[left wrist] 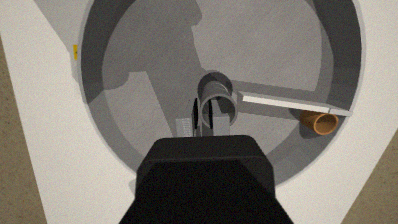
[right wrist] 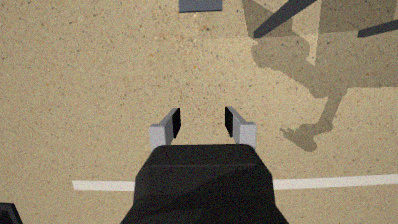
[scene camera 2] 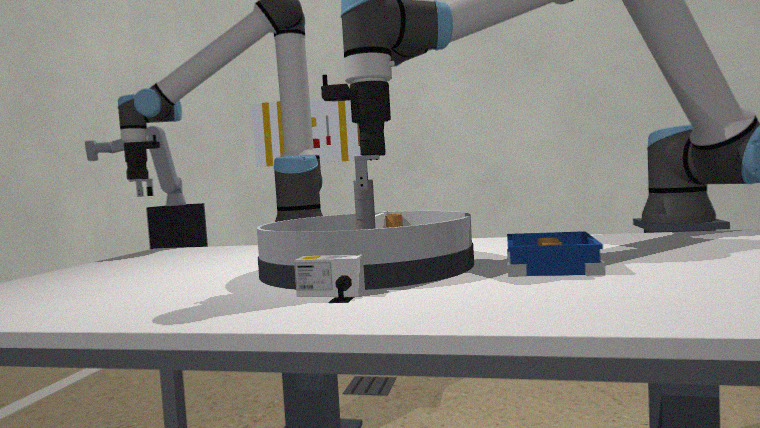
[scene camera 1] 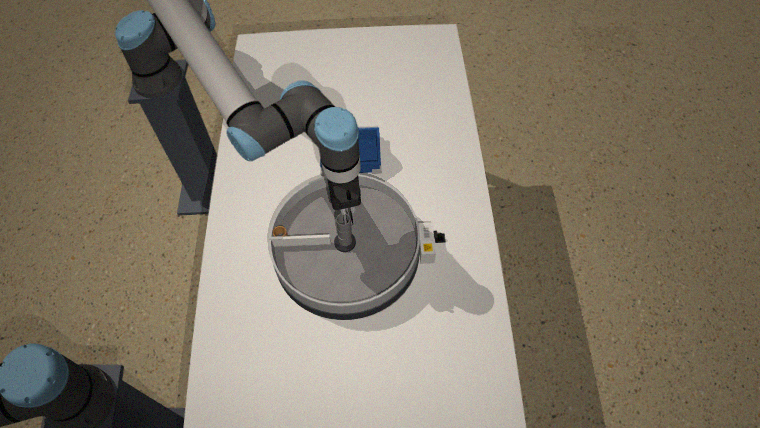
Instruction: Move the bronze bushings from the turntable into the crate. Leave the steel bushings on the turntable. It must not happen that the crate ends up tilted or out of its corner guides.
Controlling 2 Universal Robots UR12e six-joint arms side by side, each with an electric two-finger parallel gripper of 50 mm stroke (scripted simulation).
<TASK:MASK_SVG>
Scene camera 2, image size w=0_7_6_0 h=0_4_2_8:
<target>my left gripper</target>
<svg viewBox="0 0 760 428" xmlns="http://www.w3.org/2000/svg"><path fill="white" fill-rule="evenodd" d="M388 94L361 94L350 98L352 122L359 124L360 153L362 155L354 156L356 190L368 190L367 160L380 159L379 156L386 154L384 122L391 120L390 96Z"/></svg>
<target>my right gripper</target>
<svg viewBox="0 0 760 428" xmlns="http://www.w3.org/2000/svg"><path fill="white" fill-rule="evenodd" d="M124 149L125 162L127 163L127 180L129 182L136 181L137 197L144 197L142 181L147 182L147 196L154 196L153 179L149 179L146 167L147 149Z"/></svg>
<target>blue crate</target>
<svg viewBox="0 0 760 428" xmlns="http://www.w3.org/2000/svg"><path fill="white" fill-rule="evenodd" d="M603 244L586 231L507 234L511 265L526 264L527 276L585 275L585 263L600 263L600 249L603 249ZM537 239L558 238L562 245L538 245Z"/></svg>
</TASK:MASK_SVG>
